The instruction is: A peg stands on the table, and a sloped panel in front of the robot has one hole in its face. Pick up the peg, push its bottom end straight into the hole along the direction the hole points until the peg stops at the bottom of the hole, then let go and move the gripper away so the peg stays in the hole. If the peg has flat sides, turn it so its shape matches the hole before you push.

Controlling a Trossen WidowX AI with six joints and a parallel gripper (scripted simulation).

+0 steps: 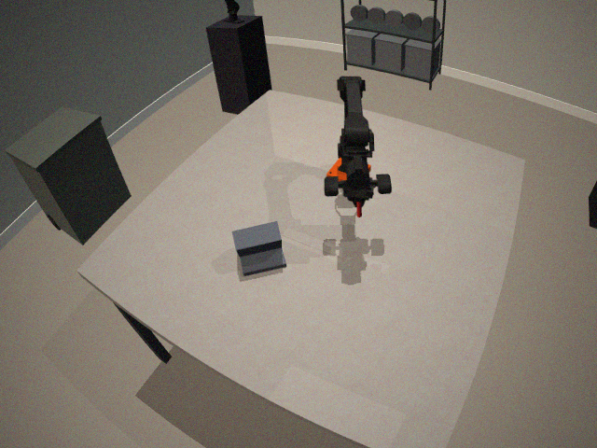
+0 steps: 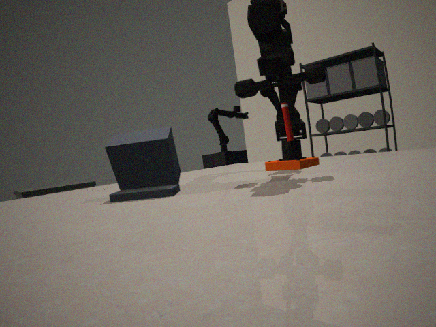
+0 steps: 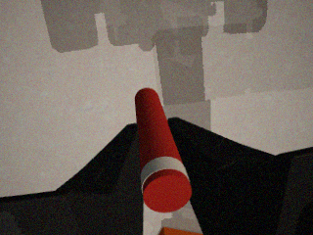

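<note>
The grey sloped panel is 21 cm ahead of my gripper tip, 22 cm to the right of it and 4 cm below it. Round my gripper tip: round red peg (2 cm above).
</note>
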